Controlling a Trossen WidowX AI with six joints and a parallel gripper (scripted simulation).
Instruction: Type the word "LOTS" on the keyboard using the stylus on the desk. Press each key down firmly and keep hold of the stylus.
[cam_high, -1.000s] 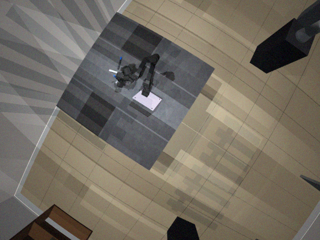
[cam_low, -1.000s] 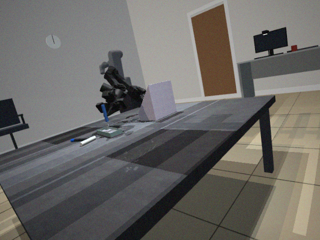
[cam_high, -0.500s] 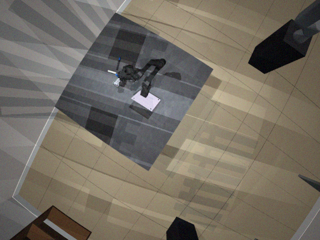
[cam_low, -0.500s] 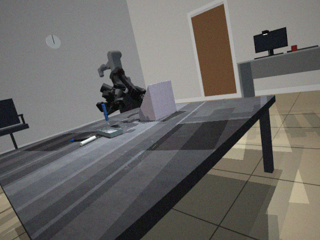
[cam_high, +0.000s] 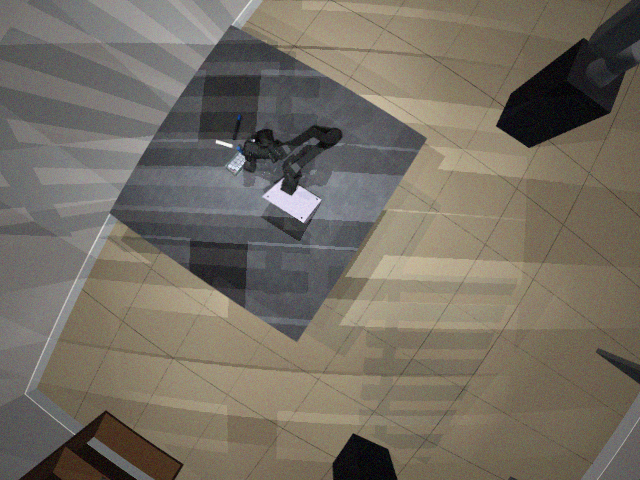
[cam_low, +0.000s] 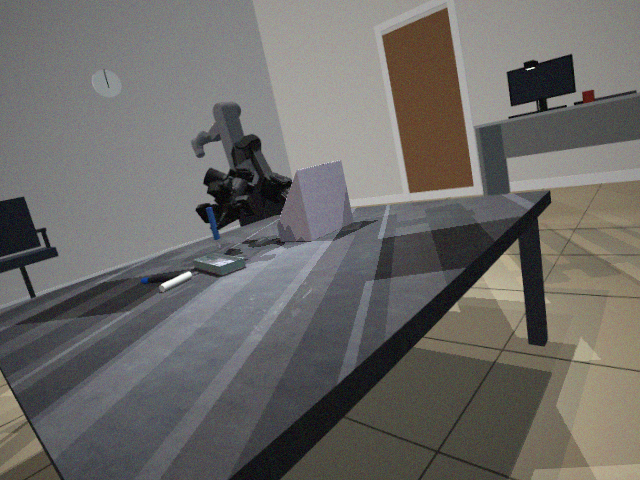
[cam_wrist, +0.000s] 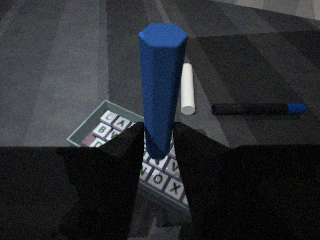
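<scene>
Now: the white cylinder 15 cm ahead of my gripper tip, 1 cm to the right of it and 10 cm below it. Round my gripper tip: blue-tipped dark pen (15 cm ahead, 14 cm to the right, 10 cm below); then blue hexagonal stylus (2 cm below).
</scene>
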